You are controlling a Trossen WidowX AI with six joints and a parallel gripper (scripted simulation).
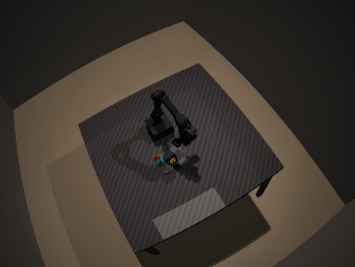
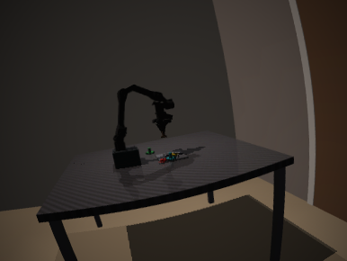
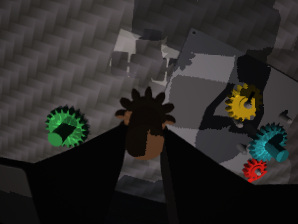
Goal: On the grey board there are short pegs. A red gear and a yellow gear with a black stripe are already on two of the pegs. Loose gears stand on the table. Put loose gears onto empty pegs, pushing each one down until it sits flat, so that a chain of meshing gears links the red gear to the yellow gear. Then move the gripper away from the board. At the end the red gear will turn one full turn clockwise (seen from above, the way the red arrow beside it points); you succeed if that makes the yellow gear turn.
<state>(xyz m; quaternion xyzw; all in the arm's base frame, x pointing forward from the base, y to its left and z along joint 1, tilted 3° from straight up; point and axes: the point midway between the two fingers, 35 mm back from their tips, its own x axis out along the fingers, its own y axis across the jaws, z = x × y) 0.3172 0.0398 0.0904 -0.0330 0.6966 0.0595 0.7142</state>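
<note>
My gripper tip is 140 mm to the left of the yellow gear, 120 mm above it and 10 mm short of it. From my gripper tip the other things lie so: brown gear 10 mm below; teal gear 210 mm to the right, 120 mm below, 40 mm behind; green gear 120 mm below, 100 mm to the left, 90 mm behind.
</note>
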